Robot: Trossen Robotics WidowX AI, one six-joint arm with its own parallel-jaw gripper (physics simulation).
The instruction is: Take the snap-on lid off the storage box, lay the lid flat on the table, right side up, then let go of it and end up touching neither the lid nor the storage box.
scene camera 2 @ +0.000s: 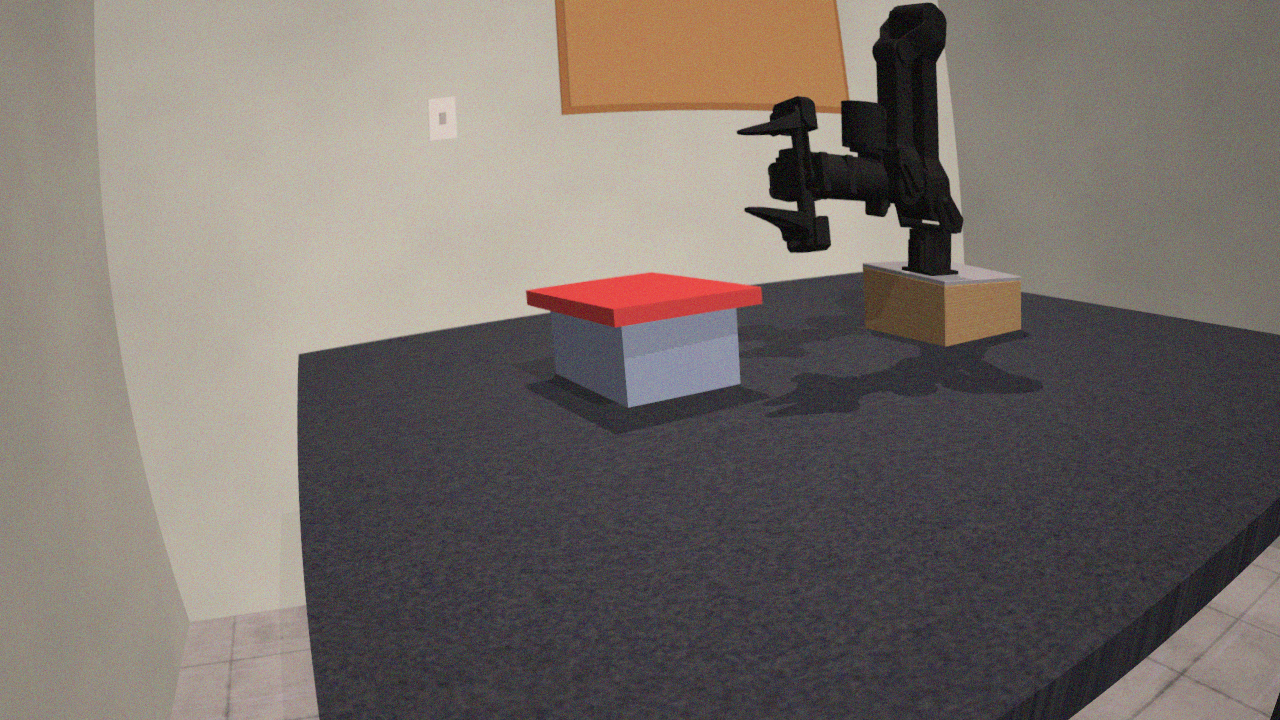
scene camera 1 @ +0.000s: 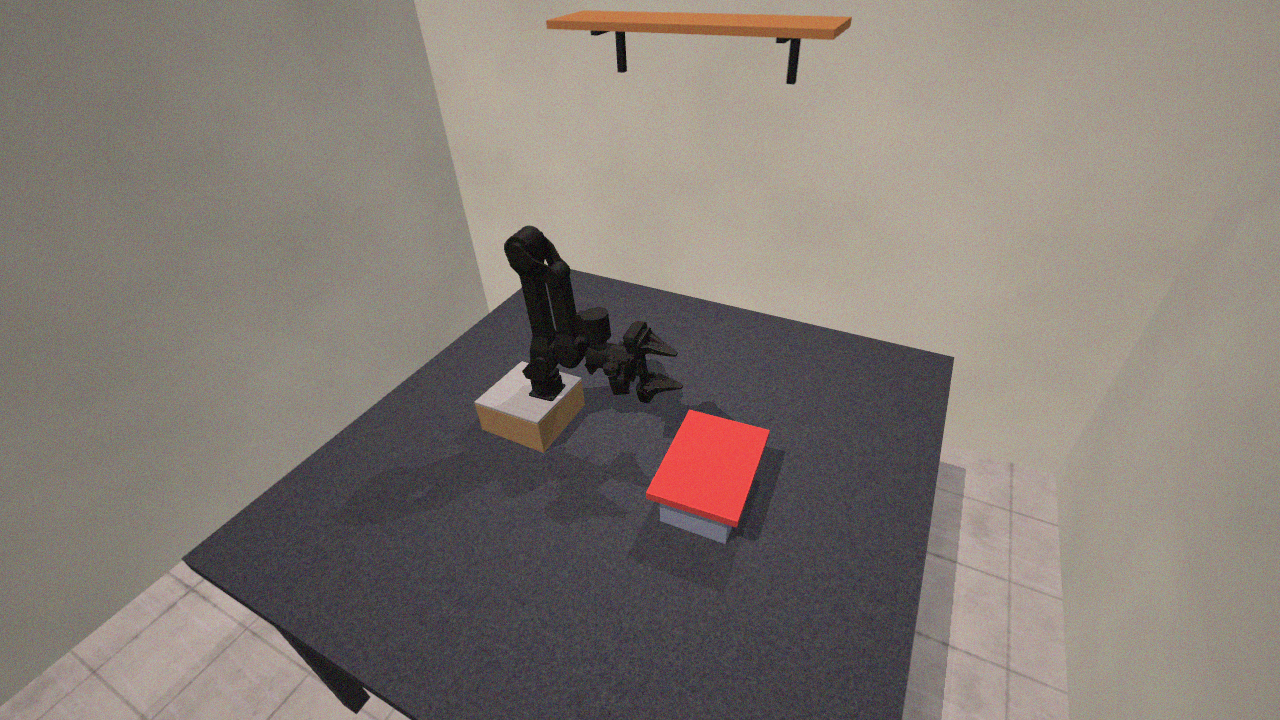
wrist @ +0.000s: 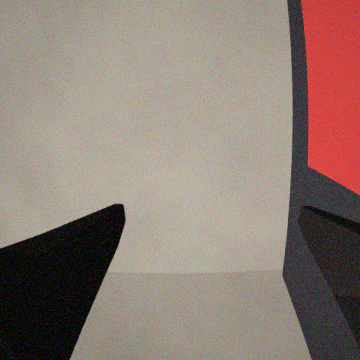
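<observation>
The red lid [scene camera 1: 712,465] [scene camera 2: 644,293] lies level on top of the blue-grey storage box [scene camera 1: 693,521] [scene camera 2: 682,358], and its rim overhangs the box walls. In the wrist view part of the lid [wrist: 337,90] shows at the upper right. The storage box stands upright on the table. My gripper [scene camera 1: 679,370] [scene camera 2: 746,171] [wrist: 212,213] is open and empty, with its fingers one above the other. It is in the air between the arm's base and the box, higher than the lid and apart from it.
The dark table [scene camera 1: 501,608] [scene camera 2: 626,555] bears the arm's wooden base block [scene camera 1: 514,426] [scene camera 2: 904,304], which stands apart from the storage box. An orange shelf [scene camera 1: 698,24] is on the wall above the table. A brown board [scene camera 2: 702,53] and a white switch plate [scene camera 2: 442,130] are on the wall.
</observation>
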